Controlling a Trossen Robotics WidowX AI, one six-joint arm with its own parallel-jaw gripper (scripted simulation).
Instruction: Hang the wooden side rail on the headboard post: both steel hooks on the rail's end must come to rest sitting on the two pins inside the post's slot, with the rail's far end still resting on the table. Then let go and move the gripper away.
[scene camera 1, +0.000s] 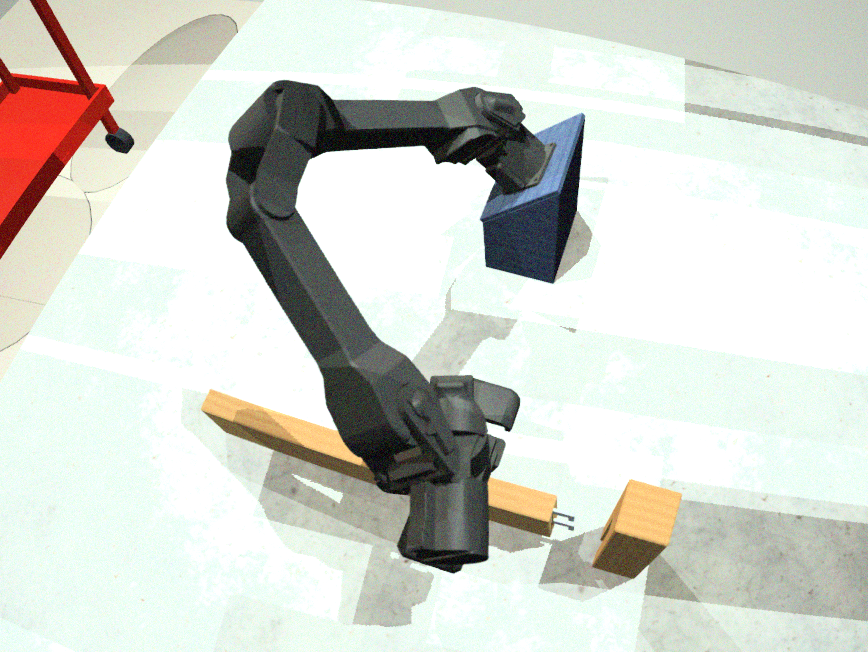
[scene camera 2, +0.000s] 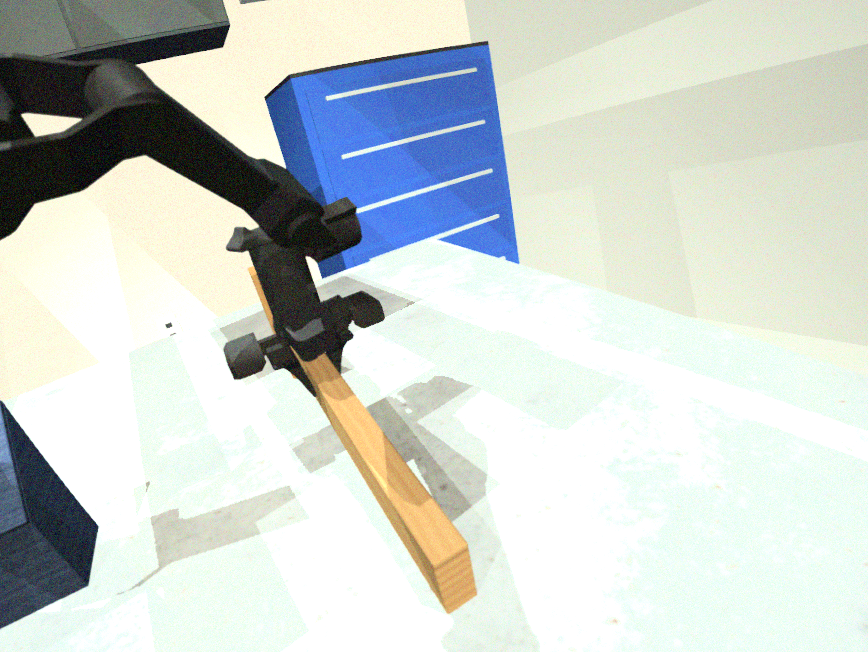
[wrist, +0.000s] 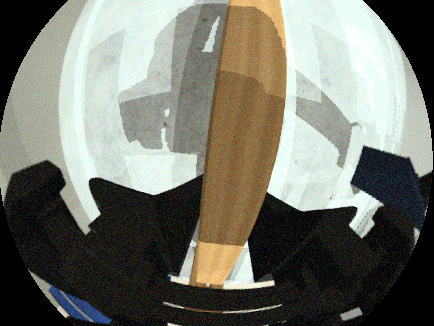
Labels:
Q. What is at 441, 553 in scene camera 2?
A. A wooden side rail.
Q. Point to a wooden side rail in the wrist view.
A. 248, 103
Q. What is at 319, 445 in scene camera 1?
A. A wooden side rail.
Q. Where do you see my gripper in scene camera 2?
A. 326, 390

